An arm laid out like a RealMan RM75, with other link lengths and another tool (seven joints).
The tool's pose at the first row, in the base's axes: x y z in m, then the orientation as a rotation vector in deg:
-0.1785 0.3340 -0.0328 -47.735 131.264 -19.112
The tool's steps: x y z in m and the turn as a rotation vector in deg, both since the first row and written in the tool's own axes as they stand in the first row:
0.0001 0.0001 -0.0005 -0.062 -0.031 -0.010
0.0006 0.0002 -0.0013 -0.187 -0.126 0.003
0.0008 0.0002 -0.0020 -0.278 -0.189 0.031
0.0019 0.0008 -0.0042 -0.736 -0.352 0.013
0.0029 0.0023 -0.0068 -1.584 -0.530 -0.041
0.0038 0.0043 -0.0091 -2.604 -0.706 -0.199
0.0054 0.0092 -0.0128 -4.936 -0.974 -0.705
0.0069 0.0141 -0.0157 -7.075 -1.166 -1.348
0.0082 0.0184 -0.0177 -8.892 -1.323 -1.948
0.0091 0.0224 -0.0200 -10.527 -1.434 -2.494
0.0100 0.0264 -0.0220 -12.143 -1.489 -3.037
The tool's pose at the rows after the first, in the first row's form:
-0.1789 0.3340 -0.0325 -47.777 131.253 -19.032
-0.1798 0.3338 -0.0322 -47.824 131.213 -18.840
-0.1804 0.3337 -0.0318 -47.836 131.195 -18.695
-0.1828 0.3334 -0.0310 -48.083 131.194 -18.110
-0.1858 0.3340 -0.0302 -48.566 131.294 -17.096
-0.1888 0.3349 -0.0298 -49.254 131.409 -15.934
-0.1945 0.3377 -0.0300 -50.993 131.714 -13.391
-0.1996 0.3405 -0.0308 -52.791 131.940 -11.147
-0.2038 0.3430 -0.0318 -54.376 132.086 -9.254
-0.2077 0.3455 -0.0323 -55.807 132.218 -7.557
-0.2115 0.3479 -0.0330 -57.225 132.375 -5.897

